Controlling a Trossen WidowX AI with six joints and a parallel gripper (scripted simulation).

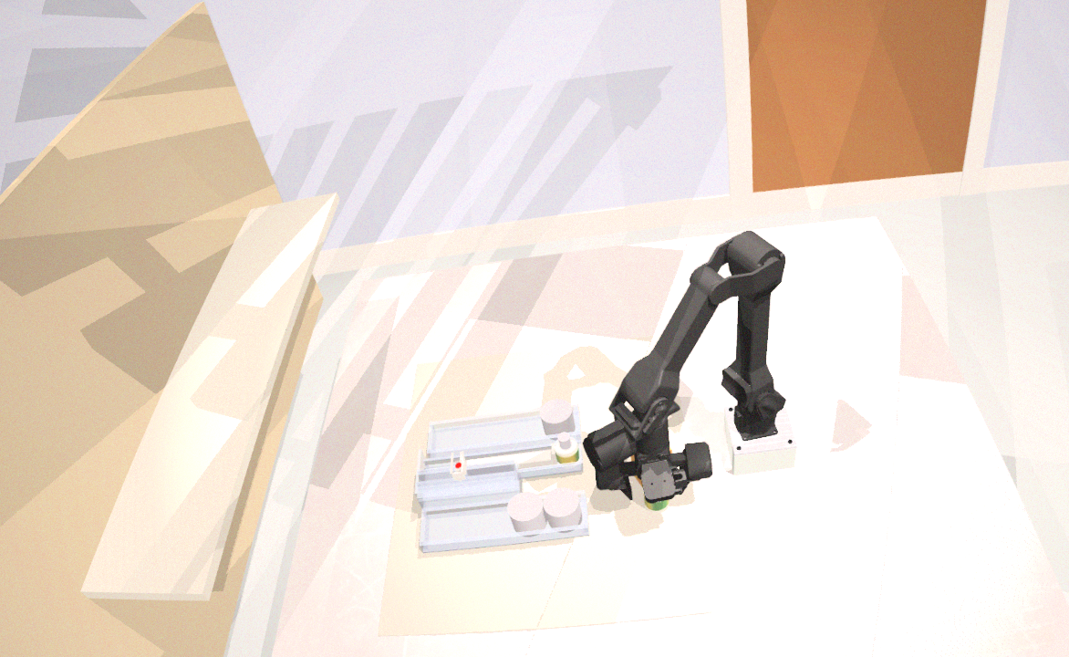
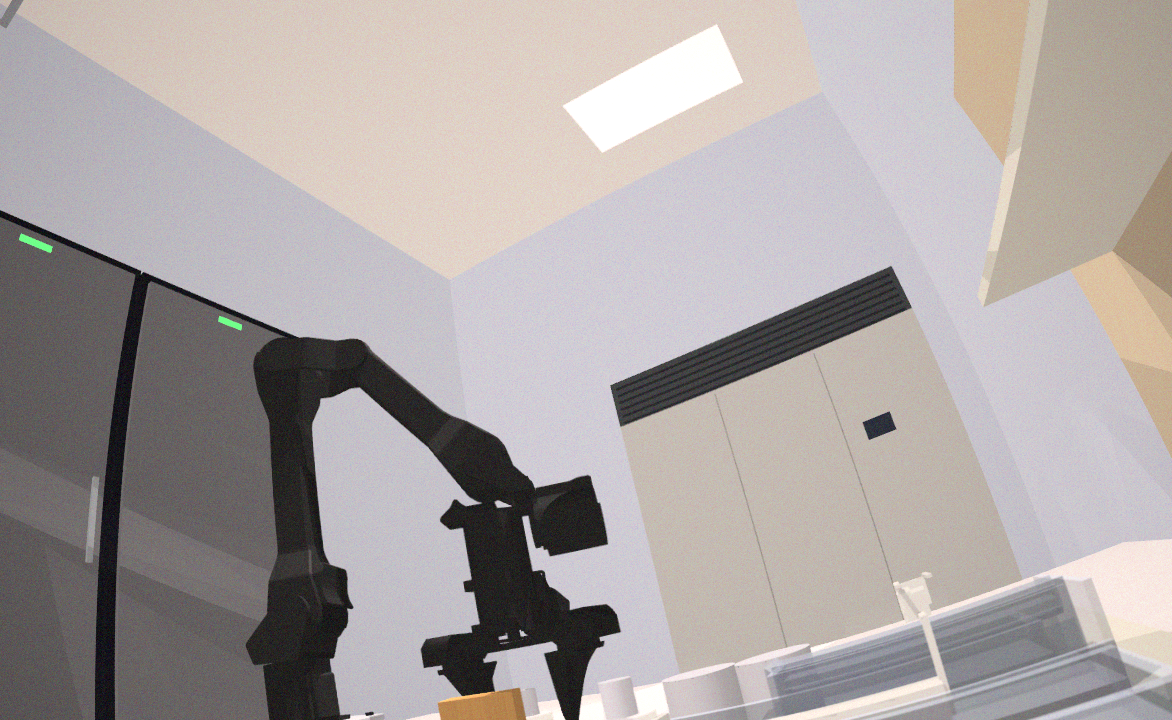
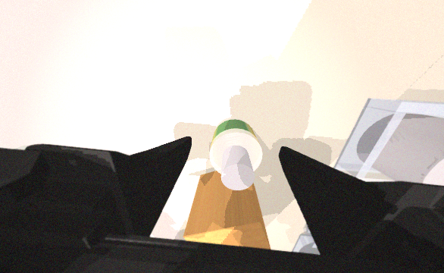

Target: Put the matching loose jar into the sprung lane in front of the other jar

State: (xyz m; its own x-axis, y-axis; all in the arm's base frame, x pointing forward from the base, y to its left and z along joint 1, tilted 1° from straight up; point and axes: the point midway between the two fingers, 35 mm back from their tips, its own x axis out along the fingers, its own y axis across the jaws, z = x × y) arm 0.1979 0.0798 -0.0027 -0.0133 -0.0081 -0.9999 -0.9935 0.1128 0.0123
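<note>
Now: the orange box 1 cm behind my gripper tip, 6 cm to the right of it and 1 cm above it. The rest, counted from my gripper tip: wooden shelf 64 cm ahead, 17 cm to the right, 34 cm above; then red dot 32 cm ahead, 11 cm to the right, 4 cm above.
</note>
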